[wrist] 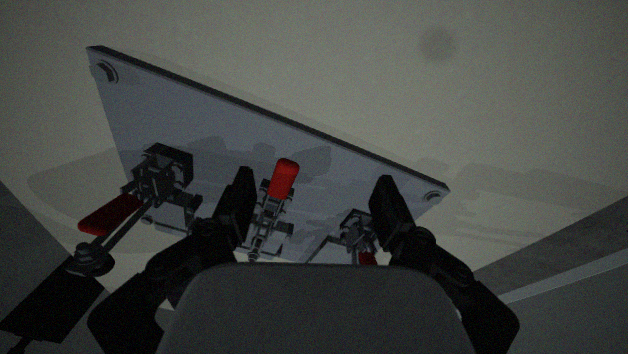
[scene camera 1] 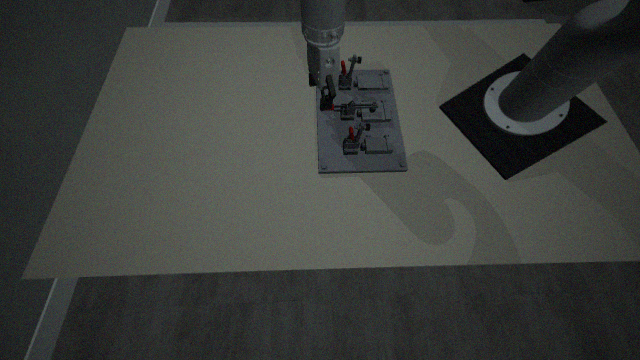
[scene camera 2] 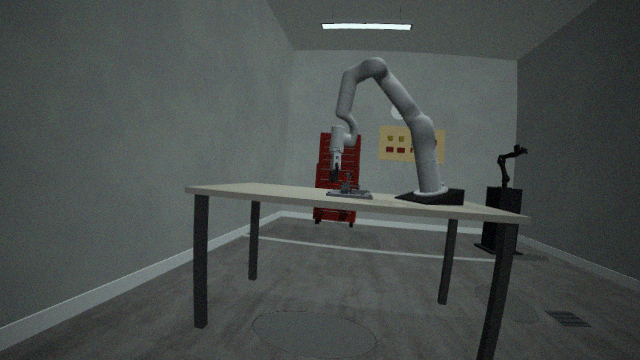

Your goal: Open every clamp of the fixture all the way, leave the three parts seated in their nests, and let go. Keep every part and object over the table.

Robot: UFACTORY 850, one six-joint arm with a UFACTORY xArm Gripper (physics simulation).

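Observation:
The grey fixture plate (scene camera 1: 332,160) (scene camera 2: 350,196) (wrist: 165,105) carries three red-handled clamps. The middle clamp (scene camera 1: 348,110) (wrist: 270,215) lies flat, its arm over the middle part (scene camera 1: 382,114) and its red handle pointing away. The near clamp (scene camera 1: 352,145) (wrist: 160,177) and the far clamp (scene camera 1: 345,81) (wrist: 357,230) have their arms tilted up off the near part (scene camera 1: 378,144) and far part (scene camera 1: 372,81). All three parts look seated. My gripper (scene camera 1: 320,92) (scene camera 2: 334,176) (wrist: 315,185) is open and empty; in the wrist view the middle red handle shows between its fingers, nearer the left one. Handle contact is unclear.
The robot's base stands on a black mounting plate (scene camera 1: 505,162) (scene camera 2: 457,196) to the right of the fixture on the table (scene camera 1: 175,200) (scene camera 2: 280,192). The raised arms of the near and far clamps stand on both sides of the middle clamp.

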